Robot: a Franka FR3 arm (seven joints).
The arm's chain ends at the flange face. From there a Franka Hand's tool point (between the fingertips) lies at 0.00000 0.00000 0.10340 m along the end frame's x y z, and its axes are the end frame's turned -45 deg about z.
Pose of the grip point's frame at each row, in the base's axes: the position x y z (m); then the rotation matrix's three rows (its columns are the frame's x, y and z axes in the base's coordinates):
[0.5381 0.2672 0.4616], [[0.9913 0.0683 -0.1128], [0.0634 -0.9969 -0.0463], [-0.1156 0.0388 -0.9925]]
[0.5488 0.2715 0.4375], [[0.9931 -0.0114 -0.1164], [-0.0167 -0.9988 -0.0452], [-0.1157 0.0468 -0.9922]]
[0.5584 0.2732 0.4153], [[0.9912 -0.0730 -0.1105], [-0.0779 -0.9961 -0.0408], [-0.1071 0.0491 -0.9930]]
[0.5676 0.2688 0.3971], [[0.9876 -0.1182 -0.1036], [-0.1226 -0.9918 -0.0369], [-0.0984 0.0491 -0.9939]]
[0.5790 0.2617 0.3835], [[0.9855 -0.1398 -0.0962], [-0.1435 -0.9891 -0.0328], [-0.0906 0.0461 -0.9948]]
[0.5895 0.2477 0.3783], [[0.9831 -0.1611 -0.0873], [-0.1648 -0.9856 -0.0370], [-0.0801 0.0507 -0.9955]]
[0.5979 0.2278 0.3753], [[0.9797 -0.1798 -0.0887], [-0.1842 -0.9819 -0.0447], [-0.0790 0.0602 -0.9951]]
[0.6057 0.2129 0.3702], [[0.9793 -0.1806 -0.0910], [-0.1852 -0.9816 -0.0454], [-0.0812 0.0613 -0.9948]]
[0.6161 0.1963 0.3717], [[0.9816 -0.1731 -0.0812], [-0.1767 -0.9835 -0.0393], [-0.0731 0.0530 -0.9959]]
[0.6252 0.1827 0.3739], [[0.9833 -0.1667 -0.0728], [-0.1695 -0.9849 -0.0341], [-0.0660 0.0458 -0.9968]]
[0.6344 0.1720 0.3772], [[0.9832 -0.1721 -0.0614], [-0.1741 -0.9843 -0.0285], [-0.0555 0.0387 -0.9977]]
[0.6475 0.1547 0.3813], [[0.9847 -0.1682 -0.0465], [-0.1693 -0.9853 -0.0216], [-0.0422 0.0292 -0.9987]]
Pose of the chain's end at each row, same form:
[0.5498 0.2720 0.5642], [[0.7493 -0.6527 -0.1128], [-0.6601 -0.7497 -0.0463], [-0.0543 0.1092 -0.9925]]
[0.5608 0.2762 0.5401], [[0.6942 -0.7103 -0.1164], [-0.7181 -0.6944 -0.0452], [-0.0487 0.1149 -0.9922]]
[0.5698 0.2774 0.5180], [[0.6493 -0.7525 -0.1105], [-0.7594 -0.6493 -0.0408], [-0.0410 0.1105 -0.9930]]
[0.5783 0.2726 0.4999], [[0.6148 -0.7819 -0.1036], [-0.7880 -0.6146 -0.0369], [-0.0349 0.1043 -0.9939]]
[0.5889 0.2651 0.4864], [[0.5980 -0.7957 -0.0962], [-0.8009 -0.5979 -0.0328], [-0.0315 0.0967 -0.9948]]
[0.5985 0.2515 0.4812], [[0.5812 -0.8091 -0.0873], [-0.8135 -0.5804 -0.0370], [-0.0208 0.0925 -0.9955]]
[0.6071 0.2324 0.4782], [[0.5656 -0.8199 -0.0887], [-0.8246 -0.5641 -0.0447], [-0.0133 0.0984 -0.9951]]
[0.6151 0.2176 0.4731], [[0.5648 -0.8202 -0.0910], [-0.8251 -0.5631 -0.0454], [-0.0141 0.1008 -0.9948]]
[0.6245 0.2004 0.4747], [[0.5717 -0.8165 -0.0812], [-0.8204 -0.5705 -0.0393], [-0.0142 0.0892 -0.9959]]
[0.6327 0.1862 0.4770], [[0.5774 -0.8132 -0.0728], [-0.8163 -0.5766 -0.0341], [-0.0143 0.0791 -0.9968]]
[0.6407 0.1749 0.4804], [[0.5735 -0.8169 -0.0614], [-0.8191 -0.5729 -0.0285], [-0.0119 0.0666 -0.9977]]
[0.6523 0.1569 0.4846], [[0.5774 -0.8152 -0.0465], [-0.8164 -0.5770 -0.0216], [-0.0092 0.0505 -0.9987]]

